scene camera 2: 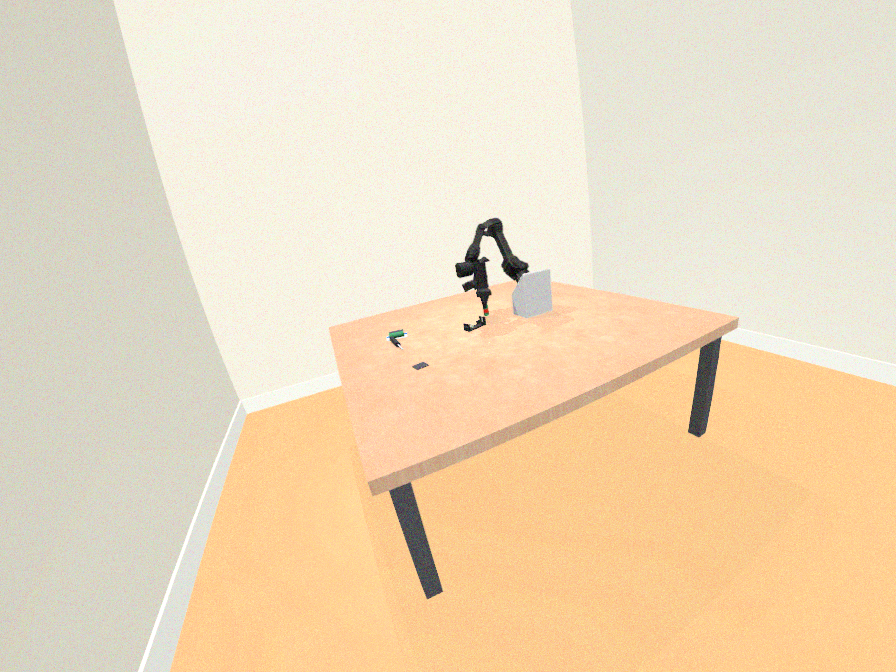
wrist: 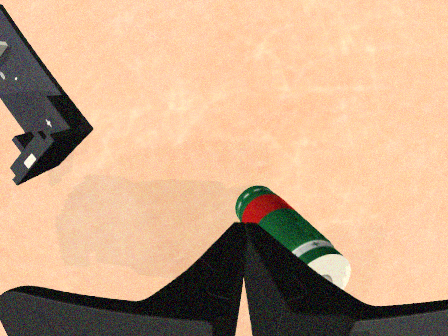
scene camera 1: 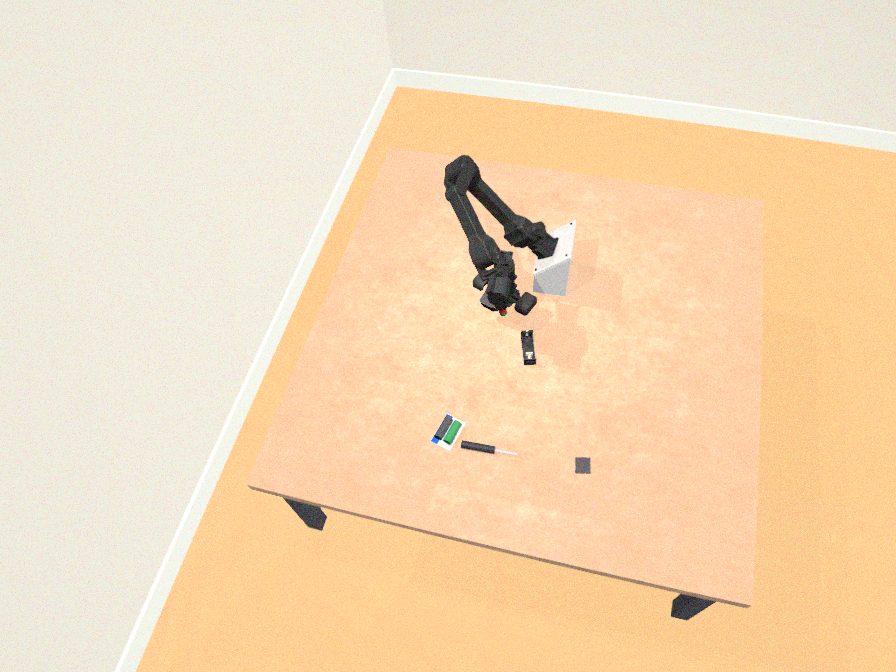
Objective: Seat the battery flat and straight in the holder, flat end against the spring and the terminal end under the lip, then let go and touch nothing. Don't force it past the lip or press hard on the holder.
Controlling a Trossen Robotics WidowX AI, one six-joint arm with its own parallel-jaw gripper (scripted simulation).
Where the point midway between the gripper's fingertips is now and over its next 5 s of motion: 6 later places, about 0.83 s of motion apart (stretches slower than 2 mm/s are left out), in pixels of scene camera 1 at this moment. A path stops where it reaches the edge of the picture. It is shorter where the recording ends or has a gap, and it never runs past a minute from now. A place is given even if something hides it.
The gripper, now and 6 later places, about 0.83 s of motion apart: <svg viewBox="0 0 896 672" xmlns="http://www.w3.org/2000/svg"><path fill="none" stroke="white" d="M504 308L498 298L496 288L492 296L490 301L490 306L492 299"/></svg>
